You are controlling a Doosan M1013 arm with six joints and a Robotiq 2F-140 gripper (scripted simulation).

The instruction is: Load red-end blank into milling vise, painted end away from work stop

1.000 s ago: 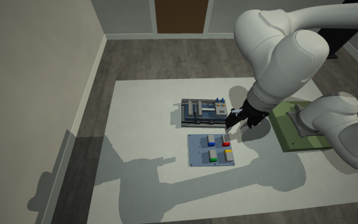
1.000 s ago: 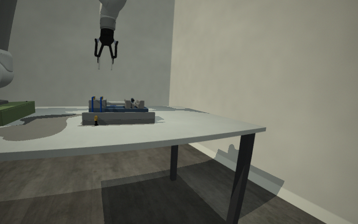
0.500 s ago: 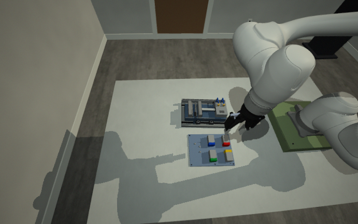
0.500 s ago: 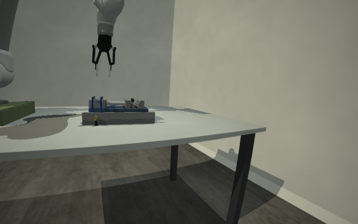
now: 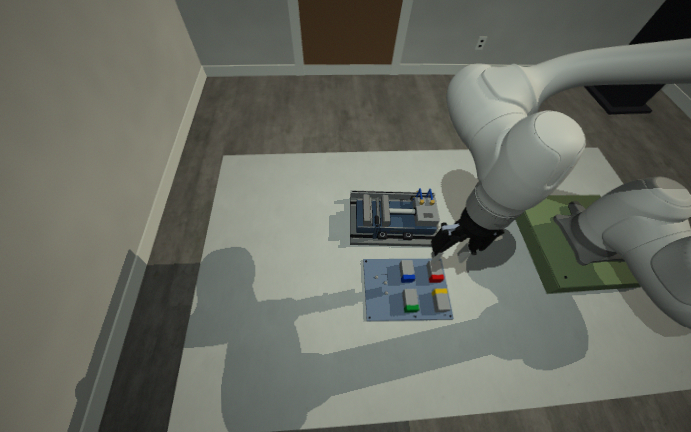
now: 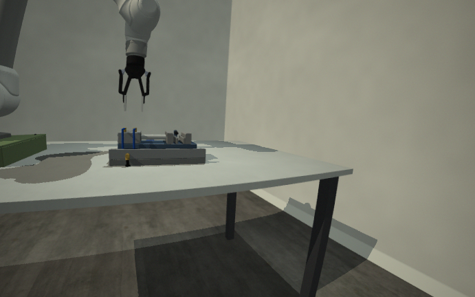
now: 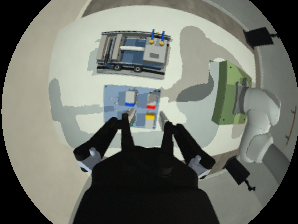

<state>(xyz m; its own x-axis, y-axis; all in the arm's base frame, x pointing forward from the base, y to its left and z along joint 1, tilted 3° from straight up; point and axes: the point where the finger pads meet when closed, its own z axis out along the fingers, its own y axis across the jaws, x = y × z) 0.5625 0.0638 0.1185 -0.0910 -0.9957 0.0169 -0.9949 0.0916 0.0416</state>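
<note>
Right now the red-ended blank is 2 cm behind my hand, 1 cm to the right of it and 17 cm below it. Also, from my hand: yellow-ended blank: 1 cm behind, 8 cm to the left, 17 cm below; then blue-ended blank: 7 cm ahead, 2 cm to the right, 17 cm below; then green-ended blank: 8 cm ahead, 7 cm to the left, 17 cm below.
</note>
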